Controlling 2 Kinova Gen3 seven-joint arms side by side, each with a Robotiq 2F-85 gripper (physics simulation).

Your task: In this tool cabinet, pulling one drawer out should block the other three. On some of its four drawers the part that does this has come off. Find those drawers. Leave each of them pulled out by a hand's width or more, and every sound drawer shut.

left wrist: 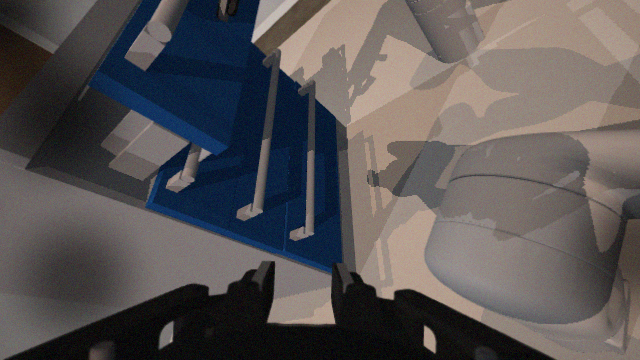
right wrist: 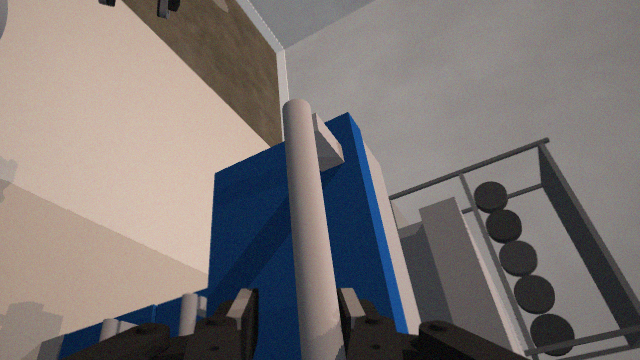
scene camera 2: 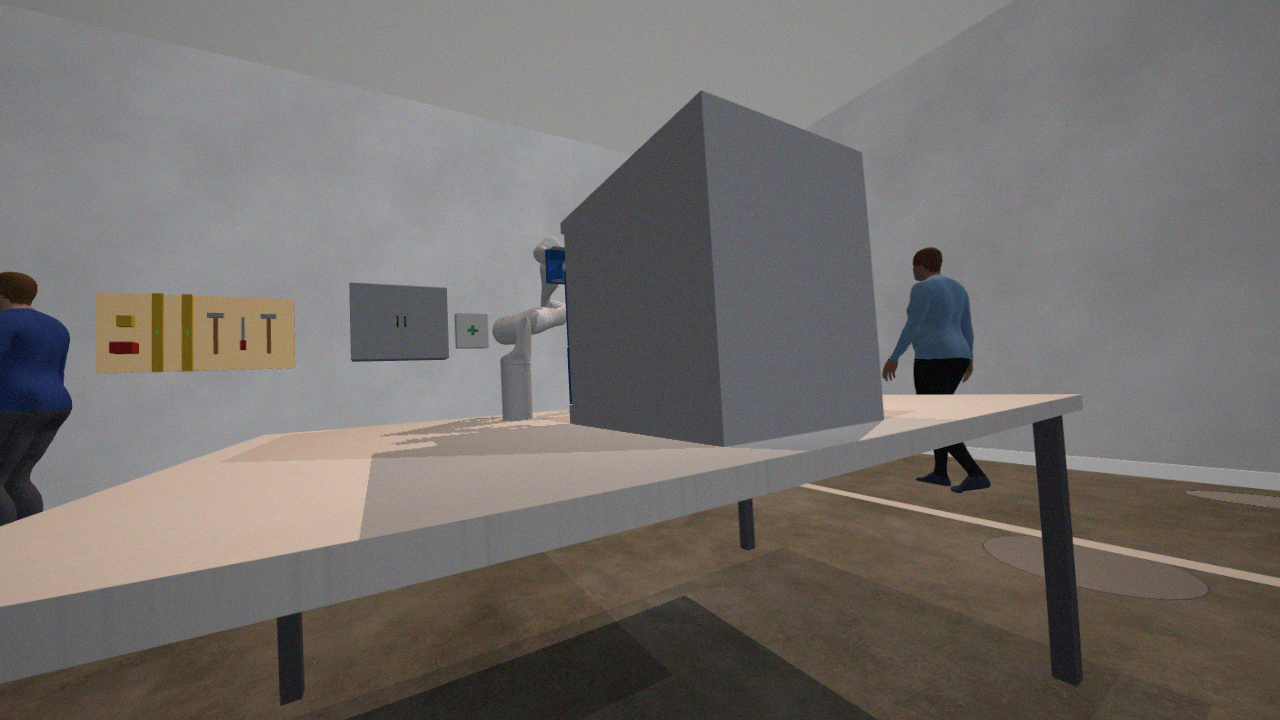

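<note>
The grey tool cabinet (scene camera 2: pixel 644 295) (left wrist: pixel 60 225) has blue drawer fronts. The top drawer (scene camera 2: pixel 555 266) (left wrist: pixel 200 107) (right wrist: pixel 245 215) stands pulled out. The three lower drawers, with bar handles at the second (left wrist: pixel 187 167), third (left wrist: pixel 265 150) and bottom (left wrist: pixel 310 165), look flush with one another. My right gripper (right wrist: pixel 297 311) (left wrist: pixel 227 7) is open, its fingers on either side of the top drawer's bar handle (right wrist: pixel 306 200) (left wrist: pixel 172 15) without gripping it. My left gripper (left wrist: pixel 303 279) (right wrist: pixel 135 5) is partly open and empty, in front of the drawer fronts. The blocking parts inside are hidden.
The cabinet stands on a pale table (scene camera 2: pixel 447 501). My right arm (scene camera 2: pixel 516 385) rises behind it in the scene view. A grey arm section (left wrist: pixel 520 240) is at the right of the left wrist view. A rack (right wrist: pixel 590 240) with black discs is on the wall. Two people stand beyond the table.
</note>
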